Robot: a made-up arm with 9 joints. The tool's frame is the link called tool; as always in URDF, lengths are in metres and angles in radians. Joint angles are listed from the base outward.
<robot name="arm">
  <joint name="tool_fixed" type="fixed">
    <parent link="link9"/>
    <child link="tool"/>
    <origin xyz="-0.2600 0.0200 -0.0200" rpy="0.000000 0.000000 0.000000"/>
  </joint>
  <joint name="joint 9" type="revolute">
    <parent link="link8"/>
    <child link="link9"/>
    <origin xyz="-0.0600 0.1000 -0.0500" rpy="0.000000 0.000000 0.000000"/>
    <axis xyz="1 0 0"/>
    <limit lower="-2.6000" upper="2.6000"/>
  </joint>
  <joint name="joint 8" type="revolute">
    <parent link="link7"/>
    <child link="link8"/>
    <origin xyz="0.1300 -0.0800 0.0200" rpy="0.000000 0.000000 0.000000"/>
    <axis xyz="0 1 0"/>
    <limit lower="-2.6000" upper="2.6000"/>
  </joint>
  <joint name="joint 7" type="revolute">
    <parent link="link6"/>
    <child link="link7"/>
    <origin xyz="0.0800 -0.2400 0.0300" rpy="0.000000 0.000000 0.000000"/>
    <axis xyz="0 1 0"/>
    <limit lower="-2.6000" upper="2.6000"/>
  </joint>
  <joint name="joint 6" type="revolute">
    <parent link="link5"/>
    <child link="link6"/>
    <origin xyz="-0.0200 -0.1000 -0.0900" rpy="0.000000 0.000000 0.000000"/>
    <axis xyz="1 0 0"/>
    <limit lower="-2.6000" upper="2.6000"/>
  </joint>
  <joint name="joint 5" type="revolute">
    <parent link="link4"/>
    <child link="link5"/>
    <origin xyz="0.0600 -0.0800 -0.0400" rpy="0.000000 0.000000 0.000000"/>
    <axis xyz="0 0 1"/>
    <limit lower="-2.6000" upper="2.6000"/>
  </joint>
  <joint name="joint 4" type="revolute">
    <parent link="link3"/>
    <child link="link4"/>
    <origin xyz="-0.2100 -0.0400 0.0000" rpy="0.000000 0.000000 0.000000"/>
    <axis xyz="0 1 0"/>
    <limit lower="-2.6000" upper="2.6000"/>
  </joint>
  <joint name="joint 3" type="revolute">
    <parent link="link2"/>
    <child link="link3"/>
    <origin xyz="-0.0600 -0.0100 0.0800" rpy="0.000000 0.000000 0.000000"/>
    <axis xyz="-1 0 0"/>
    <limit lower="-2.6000" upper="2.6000"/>
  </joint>
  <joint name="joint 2" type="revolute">
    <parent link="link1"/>
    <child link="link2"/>
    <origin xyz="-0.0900 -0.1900 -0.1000" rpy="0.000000 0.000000 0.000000"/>
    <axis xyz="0 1 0"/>
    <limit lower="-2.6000" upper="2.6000"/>
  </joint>
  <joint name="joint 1" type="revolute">
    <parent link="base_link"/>
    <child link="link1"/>
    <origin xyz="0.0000 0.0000 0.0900" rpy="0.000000 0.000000 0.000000"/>
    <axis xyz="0 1 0"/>
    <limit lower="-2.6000" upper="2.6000"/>
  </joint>
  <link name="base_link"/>
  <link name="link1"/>
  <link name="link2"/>
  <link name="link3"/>
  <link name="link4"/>
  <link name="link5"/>
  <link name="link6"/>
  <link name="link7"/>
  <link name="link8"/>
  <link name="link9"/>
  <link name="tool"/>
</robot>
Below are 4 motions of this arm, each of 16 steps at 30 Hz.
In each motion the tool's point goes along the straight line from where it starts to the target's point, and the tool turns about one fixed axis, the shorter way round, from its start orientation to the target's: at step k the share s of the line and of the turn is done. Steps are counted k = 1, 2, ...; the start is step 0. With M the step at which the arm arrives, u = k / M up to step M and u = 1 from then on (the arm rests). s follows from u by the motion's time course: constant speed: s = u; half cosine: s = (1 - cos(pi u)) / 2; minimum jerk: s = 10 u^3 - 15 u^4 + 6 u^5.
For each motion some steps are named. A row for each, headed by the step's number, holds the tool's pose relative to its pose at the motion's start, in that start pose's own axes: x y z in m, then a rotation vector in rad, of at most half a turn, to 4 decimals.
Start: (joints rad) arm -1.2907 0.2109 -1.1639 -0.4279 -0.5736 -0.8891 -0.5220 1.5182 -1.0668
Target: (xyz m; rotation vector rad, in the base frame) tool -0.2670 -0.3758 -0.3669 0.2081 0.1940 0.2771
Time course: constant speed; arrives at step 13
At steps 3, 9, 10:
3: -0.0095 0.0215 -0.0123 0.1145 -0.0041 0.0522
9: -0.0286 0.0644 -0.0368 0.3436 -0.0124 0.1566
10: -0.0318 0.0716 -0.0409 0.3818 -0.0138 0.1740

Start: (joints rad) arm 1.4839 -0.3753 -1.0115 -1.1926 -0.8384 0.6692 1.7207 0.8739 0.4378
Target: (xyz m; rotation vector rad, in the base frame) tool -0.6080 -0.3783 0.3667 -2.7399 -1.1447 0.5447
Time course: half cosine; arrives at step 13
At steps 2, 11, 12, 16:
2: 0.0015 -0.0006 -0.0172 0.0357 -0.0159 0.0091
11: 0.0250 -0.0106 -0.2838 0.5883 -0.2616 0.1495
12: 0.0261 -0.0111 -0.2967 0.6150 -0.2735 0.1563
16: 0.0265 -0.0112 -0.3011 0.6241 -0.2775 0.1586

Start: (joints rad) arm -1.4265 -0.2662 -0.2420 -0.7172 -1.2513 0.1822 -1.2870 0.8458 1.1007
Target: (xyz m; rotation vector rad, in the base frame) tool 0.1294 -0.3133 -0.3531 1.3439 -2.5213 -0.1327
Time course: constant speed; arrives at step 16
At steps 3, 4, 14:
3: 0.0392 0.0274 -0.0228 -0.1503 0.0780 0.0544
4: 0.0523 0.0366 -0.0304 -0.2004 0.1039 0.0726
14: 0.1830 0.1280 -0.1062 -0.7013 0.3638 0.2540

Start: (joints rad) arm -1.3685 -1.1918 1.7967 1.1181 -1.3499 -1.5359 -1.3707 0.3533 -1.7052
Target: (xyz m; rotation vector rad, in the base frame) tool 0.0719 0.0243 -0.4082 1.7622 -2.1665 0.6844
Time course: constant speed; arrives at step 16
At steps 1, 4, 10, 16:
1: 0.0080 0.0080 -0.0001 -0.0308 0.0227 -0.0463
4: 0.0321 0.0321 -0.0004 -0.1234 0.0908 -0.1851
10: 0.0803 0.0802 -0.0009 -0.3084 0.2269 -0.4627
16: 0.1285 0.1283 -0.0014 -0.4934 0.3630 -0.7403

